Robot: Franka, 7 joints.
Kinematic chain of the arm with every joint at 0, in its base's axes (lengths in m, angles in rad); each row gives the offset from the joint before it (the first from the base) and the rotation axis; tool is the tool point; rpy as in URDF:
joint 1: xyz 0 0 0.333 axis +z
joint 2: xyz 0 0 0 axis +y
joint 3: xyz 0 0 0.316 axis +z
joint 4: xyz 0.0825 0 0 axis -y
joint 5: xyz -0.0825 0 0.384 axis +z
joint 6: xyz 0 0 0 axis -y
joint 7: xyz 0.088 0 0 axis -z
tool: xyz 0 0 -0.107 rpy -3.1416 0 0
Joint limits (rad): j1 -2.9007..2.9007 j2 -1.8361..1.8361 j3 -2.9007..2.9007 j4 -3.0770..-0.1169 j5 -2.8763..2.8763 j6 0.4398..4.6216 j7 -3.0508..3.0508
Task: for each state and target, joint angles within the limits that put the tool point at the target. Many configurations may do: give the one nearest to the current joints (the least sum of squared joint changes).
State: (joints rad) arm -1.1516 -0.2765 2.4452 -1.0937 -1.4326 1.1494 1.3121
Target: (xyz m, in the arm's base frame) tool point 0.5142 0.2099 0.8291
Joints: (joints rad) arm -1.7511 -0.2694 2.1294 -1.1817 -1.4888 1.4561 1.3121
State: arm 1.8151 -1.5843 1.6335 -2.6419 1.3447 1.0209 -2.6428
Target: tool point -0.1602 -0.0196 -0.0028
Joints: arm 1.7690 -1.6279 2.3222 -2.5845 1.4136 1.0143 -2.6428
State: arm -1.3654 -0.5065 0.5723 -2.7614 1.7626 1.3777 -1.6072
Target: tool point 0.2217 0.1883 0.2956
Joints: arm -0.6985 -0.4847 0.9834 -2.9306 1.6164 0.9927 -1.6072
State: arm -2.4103 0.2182 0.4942 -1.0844 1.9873 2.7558 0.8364
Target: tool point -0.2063 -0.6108 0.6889
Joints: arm -2.3296 0.1758 0.5685 -1.4153 2.0330 2.8563 0.8364
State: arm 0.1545 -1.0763 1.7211 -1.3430 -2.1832 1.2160 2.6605
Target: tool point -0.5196 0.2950 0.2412
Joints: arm 0.4495 -1.2834 2.1684 -1.9438 -2.0096 1.0275 2.6605
